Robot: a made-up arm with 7 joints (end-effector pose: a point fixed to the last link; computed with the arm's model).
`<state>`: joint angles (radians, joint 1 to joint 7).
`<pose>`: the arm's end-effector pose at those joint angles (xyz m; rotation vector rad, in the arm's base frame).
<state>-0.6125 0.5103 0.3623 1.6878 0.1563 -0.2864 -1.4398</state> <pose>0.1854 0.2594 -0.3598 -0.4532 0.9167 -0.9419</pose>
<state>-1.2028 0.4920 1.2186 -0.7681 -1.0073 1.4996 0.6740</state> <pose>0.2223 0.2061 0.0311 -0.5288 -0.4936 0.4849</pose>
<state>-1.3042 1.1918 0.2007 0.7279 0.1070 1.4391 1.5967</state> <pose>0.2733 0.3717 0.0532 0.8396 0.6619 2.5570</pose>
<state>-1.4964 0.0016 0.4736 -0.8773 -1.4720 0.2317 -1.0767</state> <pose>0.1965 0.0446 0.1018 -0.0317 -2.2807 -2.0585</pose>
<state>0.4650 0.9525 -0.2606 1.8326 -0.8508 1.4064 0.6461</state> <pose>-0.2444 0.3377 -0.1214 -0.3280 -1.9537 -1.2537</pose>
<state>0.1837 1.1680 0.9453 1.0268 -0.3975 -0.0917 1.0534</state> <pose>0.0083 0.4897 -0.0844 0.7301 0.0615 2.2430</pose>
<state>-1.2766 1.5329 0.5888 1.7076 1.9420 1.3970 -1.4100</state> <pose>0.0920 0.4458 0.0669 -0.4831 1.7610 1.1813</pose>
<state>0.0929 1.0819 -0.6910 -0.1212 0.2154 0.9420 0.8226</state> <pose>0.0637 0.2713 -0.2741 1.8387 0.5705 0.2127</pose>
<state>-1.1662 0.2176 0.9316 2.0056 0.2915 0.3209 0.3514</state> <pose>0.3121 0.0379 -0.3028 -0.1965 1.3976 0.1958</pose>
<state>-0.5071 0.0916 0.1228 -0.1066 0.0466 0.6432 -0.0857</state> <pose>0.2792 0.0808 -0.2292 0.0864 0.2920 -0.0516</pose>
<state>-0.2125 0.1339 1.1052 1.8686 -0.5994 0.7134 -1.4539</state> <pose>-0.0273 0.0497 -0.4223 -2.4004 0.1414 0.3248</pose>
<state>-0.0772 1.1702 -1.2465 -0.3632 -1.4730 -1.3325 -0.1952</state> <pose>0.0764 0.2006 -0.2168 -0.7394 -0.0386 -0.3147</pose>
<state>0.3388 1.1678 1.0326 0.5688 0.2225 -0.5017 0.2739</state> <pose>0.0561 0.4426 -0.0249 1.4774 -0.0863 0.8201</pose>
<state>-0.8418 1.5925 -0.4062 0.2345 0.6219 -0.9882 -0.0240</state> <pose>0.2535 0.2735 0.0212 2.1052 -0.5816 -0.9216</pose>
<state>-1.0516 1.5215 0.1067 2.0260 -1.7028 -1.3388 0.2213</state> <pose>0.0494 0.4413 0.0198 0.0851 -1.4847 2.2517</pose>
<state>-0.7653 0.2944 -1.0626 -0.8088 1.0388 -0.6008 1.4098</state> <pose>0.1067 -0.0509 -0.1220 -0.8552 -1.8846 -0.1486</pose>
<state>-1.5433 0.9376 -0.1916 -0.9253 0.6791 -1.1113 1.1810</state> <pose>0.1590 0.0655 0.0643 0.2334 2.8279 0.7115</pose>
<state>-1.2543 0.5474 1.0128 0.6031 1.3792 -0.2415 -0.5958</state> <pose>0.3605 0.2861 -0.0139 1.0346 0.1284 0.3171</pose>
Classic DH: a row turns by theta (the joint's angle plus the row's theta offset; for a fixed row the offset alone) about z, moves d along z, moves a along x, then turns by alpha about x. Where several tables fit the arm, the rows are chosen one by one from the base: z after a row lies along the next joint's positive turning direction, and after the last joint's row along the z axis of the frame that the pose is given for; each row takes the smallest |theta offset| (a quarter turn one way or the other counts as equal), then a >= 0, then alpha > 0; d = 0 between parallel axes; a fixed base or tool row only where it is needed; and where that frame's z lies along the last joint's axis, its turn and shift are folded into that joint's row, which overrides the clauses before.
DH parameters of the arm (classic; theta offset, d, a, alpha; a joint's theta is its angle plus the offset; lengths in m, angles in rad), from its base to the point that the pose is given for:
base (fixed): -0.071 0 0 -1.3004
joint 1: -1.3111 0.0527 -0.0194 -1.5708
joint 2: 1.2915 0.0005 -0.008 1.5708
joint 3: 1.5708 -0.2599 0.0246 -1.5708
joint 4: 1.5708 0.002 0.0085 1.5708
joint 5: 0 0.1281 0 -1.5708
joint 6: -1.5708 0 0.0609 1.5708
joint 7: 0 0.0001 0 0

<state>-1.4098 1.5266 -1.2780 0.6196 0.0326 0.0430 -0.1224</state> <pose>0.3093 0.3465 0.0293 1.7666 0.4389 0.0758</pose>
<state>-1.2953 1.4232 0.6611 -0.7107 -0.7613 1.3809 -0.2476</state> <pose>0.1248 0.2253 0.1841 0.6892 -0.5930 0.0959</pose>
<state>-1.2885 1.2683 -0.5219 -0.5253 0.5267 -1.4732 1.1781</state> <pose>0.1989 0.1242 0.0276 0.0494 -2.3167 -1.2279</pose>
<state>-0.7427 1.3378 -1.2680 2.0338 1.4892 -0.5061 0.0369</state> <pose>0.0753 0.4733 -0.0486 -1.7018 -2.1341 1.0496</pose>
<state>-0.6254 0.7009 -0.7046 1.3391 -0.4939 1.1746 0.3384</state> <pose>0.1554 0.2985 -0.3153 0.9007 2.0534 0.7975</pose>
